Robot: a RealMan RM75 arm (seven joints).
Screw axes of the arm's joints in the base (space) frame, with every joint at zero. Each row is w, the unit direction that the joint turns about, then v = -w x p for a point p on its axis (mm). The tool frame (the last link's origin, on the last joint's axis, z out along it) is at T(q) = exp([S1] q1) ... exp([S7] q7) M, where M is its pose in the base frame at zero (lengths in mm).
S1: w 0 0 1 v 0.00 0.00 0.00
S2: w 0 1 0 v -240.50 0.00 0.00
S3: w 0 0 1 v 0.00 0.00 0.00
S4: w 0 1 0 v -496.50 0.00 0.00
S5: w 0 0 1 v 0.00 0.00 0.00
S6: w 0 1 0 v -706.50 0.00 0.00
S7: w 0 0 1 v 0.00 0.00 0.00
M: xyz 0.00 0.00 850.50 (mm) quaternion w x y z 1 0 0 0
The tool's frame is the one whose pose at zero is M.
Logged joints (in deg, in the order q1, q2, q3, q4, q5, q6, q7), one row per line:
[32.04 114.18 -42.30 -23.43 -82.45 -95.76 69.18]
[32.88 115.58 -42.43 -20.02 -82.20 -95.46 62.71]
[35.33 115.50 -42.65 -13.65 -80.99 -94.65 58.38]
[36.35 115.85 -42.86 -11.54 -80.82 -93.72 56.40]
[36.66 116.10 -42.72 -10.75 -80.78 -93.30 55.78]
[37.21 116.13 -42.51 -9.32 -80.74 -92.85 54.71]
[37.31 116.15 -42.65 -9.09 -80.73 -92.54 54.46]
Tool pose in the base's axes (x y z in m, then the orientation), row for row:
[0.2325 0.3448 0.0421 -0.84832 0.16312 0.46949 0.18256]
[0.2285 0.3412 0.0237 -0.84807 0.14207 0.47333 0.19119]
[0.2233 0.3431 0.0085 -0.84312 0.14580 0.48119 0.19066]
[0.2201 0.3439 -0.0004 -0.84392 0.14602 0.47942 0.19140]
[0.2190 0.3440 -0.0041 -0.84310 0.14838 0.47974 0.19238]
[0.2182 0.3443 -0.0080 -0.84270 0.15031 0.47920 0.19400]
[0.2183 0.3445 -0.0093 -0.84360 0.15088 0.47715 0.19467]
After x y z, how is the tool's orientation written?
As a quaternion, x y z w.
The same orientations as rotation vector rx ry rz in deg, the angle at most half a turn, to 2 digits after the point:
[-137.16 26.37 75.91]
[-136.47 22.86 76.17]
[-135.72 23.47 77.46]
[-135.79 23.50 77.14]
[-135.59 23.86 77.15]
[-135.40 24.15 77.00]
[-135.50 24.23 76.64]

